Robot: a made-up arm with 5 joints.
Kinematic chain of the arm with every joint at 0, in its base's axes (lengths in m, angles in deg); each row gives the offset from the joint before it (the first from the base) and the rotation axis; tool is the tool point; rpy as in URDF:
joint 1: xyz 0 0 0.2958 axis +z
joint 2: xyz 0 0 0 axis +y
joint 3: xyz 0.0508 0 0.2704 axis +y
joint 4: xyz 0.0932 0 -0.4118 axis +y
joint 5: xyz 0.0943 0 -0.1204 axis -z
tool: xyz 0 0 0 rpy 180 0 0
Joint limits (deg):
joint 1: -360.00..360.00
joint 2: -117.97..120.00
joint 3: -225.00..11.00
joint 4: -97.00..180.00
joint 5: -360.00..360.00
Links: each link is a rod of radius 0.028 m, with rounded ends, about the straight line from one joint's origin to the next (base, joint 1, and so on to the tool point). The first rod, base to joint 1, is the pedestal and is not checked.
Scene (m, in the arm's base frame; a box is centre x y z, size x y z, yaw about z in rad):
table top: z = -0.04
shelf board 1: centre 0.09 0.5 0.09 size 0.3 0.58 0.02 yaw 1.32
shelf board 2: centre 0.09 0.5 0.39 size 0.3 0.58 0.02 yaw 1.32
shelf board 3: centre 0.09 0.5 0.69 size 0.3 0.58 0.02 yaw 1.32
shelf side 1: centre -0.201 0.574 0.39 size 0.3 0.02 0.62 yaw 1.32
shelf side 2: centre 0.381 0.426 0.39 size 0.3 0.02 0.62 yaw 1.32
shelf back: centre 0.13 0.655 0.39 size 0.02 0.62 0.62 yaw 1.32
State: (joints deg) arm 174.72 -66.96 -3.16 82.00 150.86
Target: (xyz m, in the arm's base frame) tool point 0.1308 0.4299 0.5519
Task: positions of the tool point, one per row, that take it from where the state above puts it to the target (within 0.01 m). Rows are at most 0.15 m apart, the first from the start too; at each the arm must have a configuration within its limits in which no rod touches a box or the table.
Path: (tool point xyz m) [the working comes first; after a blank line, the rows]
Joints at the target: 73.08 -34.56 -50.75 54.30 150.86
Straight joint move there: clear.

1: -0.2696 0.0971 0.3006
2: -0.2605 0.1778 0.3429
3: -0.2263 0.2589 0.3854
4: -0.1667 0.3323 0.4277
5: -0.0837 0.3899 0.4697
6: 0.0178 0.4243 0.5113
7: 0.1308 0.4299 0.5519

